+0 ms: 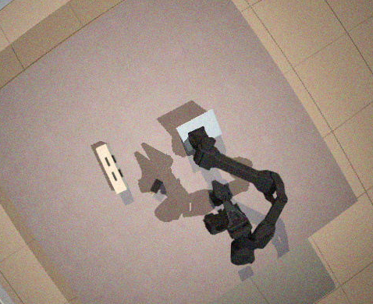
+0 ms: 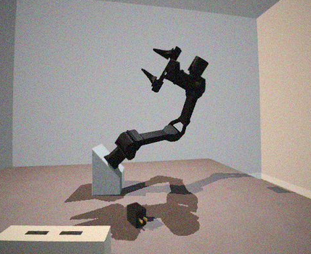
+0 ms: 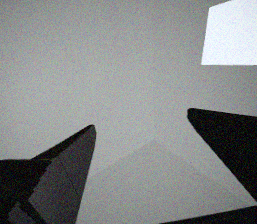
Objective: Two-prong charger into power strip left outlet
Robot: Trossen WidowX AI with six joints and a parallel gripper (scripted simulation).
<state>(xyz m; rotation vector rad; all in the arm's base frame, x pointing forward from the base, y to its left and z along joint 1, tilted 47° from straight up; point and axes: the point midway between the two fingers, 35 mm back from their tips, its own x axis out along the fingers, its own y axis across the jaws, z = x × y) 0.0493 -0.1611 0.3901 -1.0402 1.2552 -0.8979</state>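
Right now my gripper tip is 220 mm short of the two-prong charger, 10 mm to the left of it and 490 mm above it.
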